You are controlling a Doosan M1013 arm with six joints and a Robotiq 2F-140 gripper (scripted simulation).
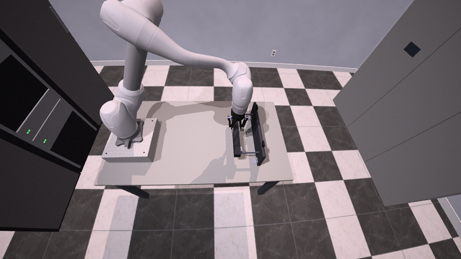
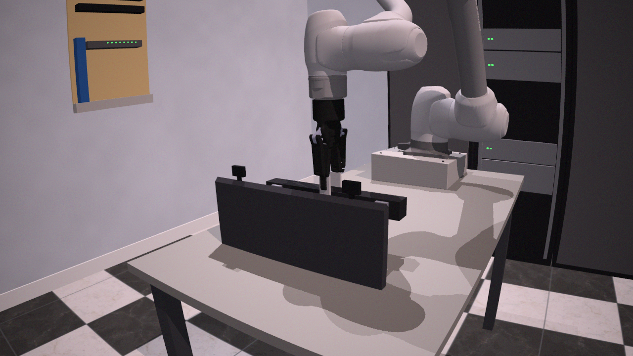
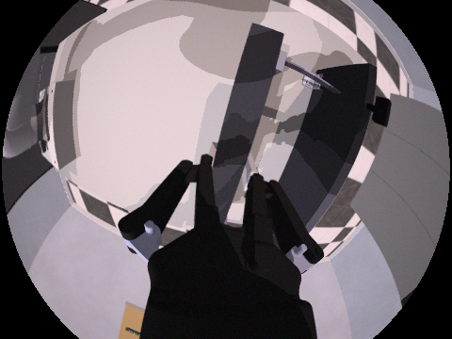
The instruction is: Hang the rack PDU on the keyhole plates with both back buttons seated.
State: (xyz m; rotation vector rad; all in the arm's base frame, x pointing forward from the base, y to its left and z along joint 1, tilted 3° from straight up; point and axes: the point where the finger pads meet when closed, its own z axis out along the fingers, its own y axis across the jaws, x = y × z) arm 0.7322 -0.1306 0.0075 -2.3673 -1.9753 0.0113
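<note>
My hand is 20 mm short of the rack PDU and 20 mm above it. Round my hand: dark upright panel: 160 mm ahead, 30 mm to the right, 50 mm below.
</note>
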